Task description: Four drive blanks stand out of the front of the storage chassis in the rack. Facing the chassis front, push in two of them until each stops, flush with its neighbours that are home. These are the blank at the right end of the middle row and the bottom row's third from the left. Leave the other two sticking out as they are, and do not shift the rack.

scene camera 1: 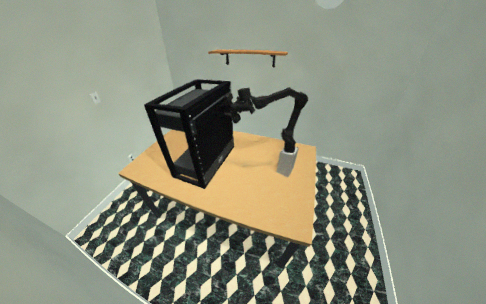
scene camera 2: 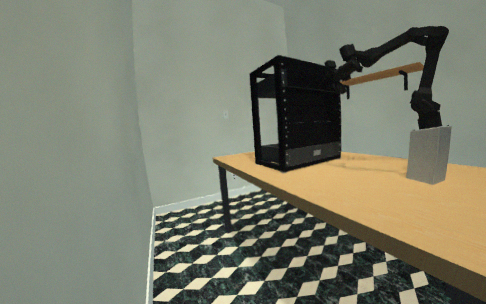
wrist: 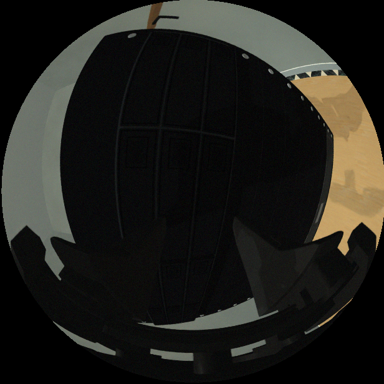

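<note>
The black rack stands upright on the table. The dark storage chassis fills its upper part. In the wrist view, thin lines divide the chassis front into long drive blanks, some with faint square outlines. It is too dark to tell which blanks stand out or are flush. My gripper is about half open with nothing between its fingers. It is close in front of the chassis at upper-rack height. Whether a fingertip touches a blank cannot be told. The fingers hide part of the front in the wrist view.
The wooden table carries the rack and the grey arm base block. A grey panel with a light label is low in the rack. A wooden wall shelf is behind the arm.
</note>
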